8 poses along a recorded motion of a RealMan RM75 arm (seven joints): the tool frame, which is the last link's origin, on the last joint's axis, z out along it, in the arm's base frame.
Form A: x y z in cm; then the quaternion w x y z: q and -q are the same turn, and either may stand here.
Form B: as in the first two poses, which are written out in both.
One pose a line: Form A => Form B
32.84, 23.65, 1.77, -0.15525, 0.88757, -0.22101, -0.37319 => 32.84, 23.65, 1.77, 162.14, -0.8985, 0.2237, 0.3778
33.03, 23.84, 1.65, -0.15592, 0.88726, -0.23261, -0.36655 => 33.03, 23.84, 1.65, 162.06, -0.8982, 0.2355, 0.3711
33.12, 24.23, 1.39, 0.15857, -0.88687, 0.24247, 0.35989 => 33.12, 24.23, 1.39, 161.75, -0.8982, 0.2456, 0.3645
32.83, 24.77, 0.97, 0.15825, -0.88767, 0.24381, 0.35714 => 32.83, 24.77, 0.97, 161.79, -0.8990, 0.2469, 0.3617
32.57, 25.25, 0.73, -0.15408, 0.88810, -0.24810, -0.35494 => 32.57, 25.25, 0.73, 162.27, -0.8988, 0.2511, 0.3592
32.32, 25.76, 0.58, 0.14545, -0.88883, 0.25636, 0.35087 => 32.32, 25.76, 0.58, 163.27, -0.8984, 0.2591, 0.3546
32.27, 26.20, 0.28, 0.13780, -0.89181, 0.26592, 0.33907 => 32.27, 26.20, 0.28, 164.16, -0.9004, 0.2685, 0.3423
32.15, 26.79, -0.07, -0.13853, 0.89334, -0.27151, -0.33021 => 32.15, 26.79, -0.07, 164.07, -0.9020, 0.2742, 0.3334
